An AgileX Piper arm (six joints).
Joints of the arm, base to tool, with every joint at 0 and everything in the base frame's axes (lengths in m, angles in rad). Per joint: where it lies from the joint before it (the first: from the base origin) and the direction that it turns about. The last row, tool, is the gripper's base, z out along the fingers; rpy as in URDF.
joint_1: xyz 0 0 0.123 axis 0 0 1
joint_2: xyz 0 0 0 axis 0 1 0
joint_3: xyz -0.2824 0 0.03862 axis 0 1 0
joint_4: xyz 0.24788 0 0.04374 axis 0.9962 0 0.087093
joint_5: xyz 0 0 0 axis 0 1 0
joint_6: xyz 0.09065 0 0.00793 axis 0.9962 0 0.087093
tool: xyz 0 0 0 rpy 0 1.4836 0
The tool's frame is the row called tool.
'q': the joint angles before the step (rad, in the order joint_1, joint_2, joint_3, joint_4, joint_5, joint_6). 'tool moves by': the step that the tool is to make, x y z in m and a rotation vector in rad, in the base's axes. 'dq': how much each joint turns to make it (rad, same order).
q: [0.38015, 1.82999, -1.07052, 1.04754, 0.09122, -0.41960]
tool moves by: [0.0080, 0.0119, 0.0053, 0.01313, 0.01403, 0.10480]
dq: [-0.00012, 0.02983, -0.07233, -0.02070, 0.10669, -0.02936]
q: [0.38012, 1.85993, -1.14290, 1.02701, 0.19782, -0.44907]
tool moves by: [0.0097, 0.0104, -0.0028, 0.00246, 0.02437, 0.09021]
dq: [-0.00146, 0.05098, -0.07279, -0.02089, 0.09198, -0.02380]
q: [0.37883, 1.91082, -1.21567, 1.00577, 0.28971, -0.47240]
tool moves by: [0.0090, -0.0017, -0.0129, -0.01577, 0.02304, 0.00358]
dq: [-0.01325, 0.04852, -0.02813, -0.01579, 0.01215, 0.00093]
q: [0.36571, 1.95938, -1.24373, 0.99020, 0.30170, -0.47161]
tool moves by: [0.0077, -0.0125, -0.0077, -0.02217, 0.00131, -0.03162]
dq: [-0.03098, 0.02072, -0.00347, -0.01606, -0.01518, 0.00007]
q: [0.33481, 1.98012, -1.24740, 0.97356, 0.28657, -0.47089]
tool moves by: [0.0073, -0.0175, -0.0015, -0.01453, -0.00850, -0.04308]
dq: [-0.04207, 0.00382, 0.00000, -0.01244, -0.01304, -0.00007]
